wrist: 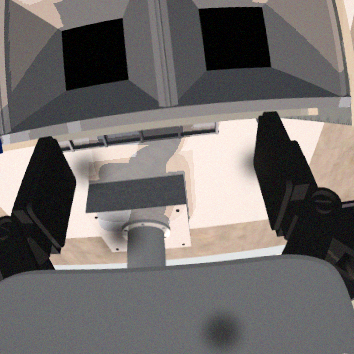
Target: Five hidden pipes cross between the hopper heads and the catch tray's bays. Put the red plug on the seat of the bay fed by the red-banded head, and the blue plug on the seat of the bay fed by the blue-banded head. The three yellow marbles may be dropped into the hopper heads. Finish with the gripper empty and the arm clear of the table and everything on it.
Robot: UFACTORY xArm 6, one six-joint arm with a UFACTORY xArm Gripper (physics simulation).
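Pixels of known places: gripper, between the fingertips: (pixel 157 146); arm's base, origin of its link: (pixel 145 230).
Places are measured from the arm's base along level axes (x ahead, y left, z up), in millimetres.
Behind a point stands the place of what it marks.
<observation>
Two grey hopper heads (pixel 167 97) {y -93, x 599, z 255 mm} without a coloured band fill the top of the wrist view, each with a square black opening. A sliver of blue (pixel 1 145) {y -16, x 589, z 260 mm} shows at the far left edge, too small to identify. My gripper (pixel 157 146) {y -86, x 576, z 260 mm} is open and empty; its fingertips appear just below the near rim of the heads, one at the left and one at the right. Part of the catch tray (pixel 180 133) {y -107, x 257, z -75 mm} shows under that rim, and its bays are mostly hidden. The red head, both plugs and the yellow marbles do not show in this view.
A dark grey block (pixel 136 193) {y 5, x 110, z -41 mm} lies between the fingers in the picture, below the tray. Behind it are a bolted base plate (pixel 180 227) {y -90, x 1, z 0 mm} and a grey round column (pixel 146 248) {y -8, x 46, z 72 mm}. A pale board (pixel 227 175) {y -218, x 90, z -85 mm} lies on the wood-coloured table (pixel 220 232), whose edge runs beyond the base.
</observation>
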